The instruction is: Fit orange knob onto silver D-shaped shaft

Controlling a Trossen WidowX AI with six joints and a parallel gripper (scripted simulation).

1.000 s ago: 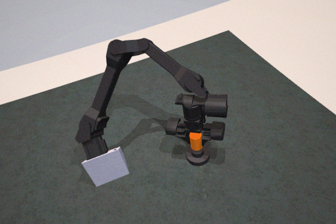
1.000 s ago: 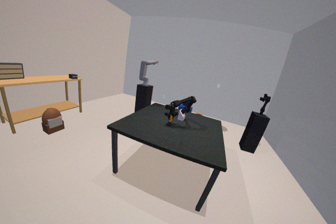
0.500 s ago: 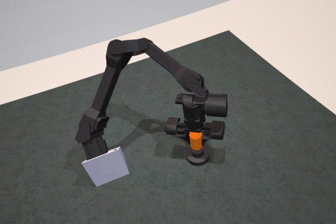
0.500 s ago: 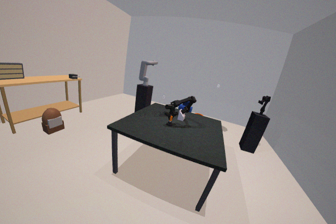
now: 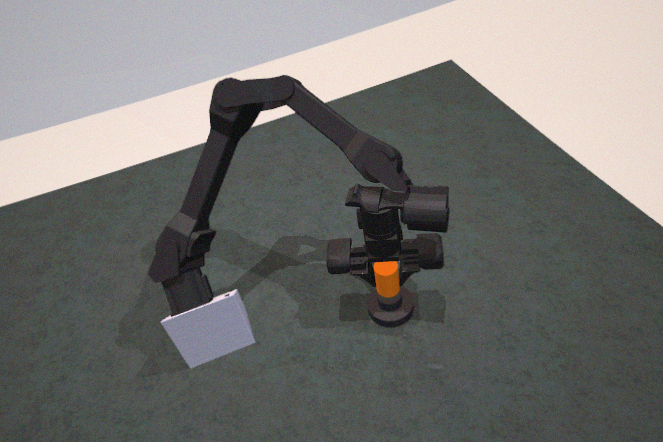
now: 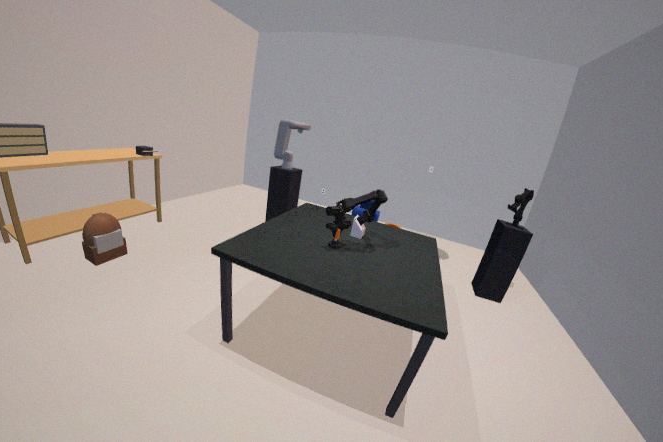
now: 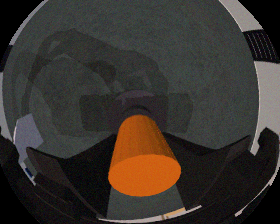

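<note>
My gripper tip is 3 cm below the orange knob. Also, from my gripper tip: dark round pedestal 4 cm below.
</note>
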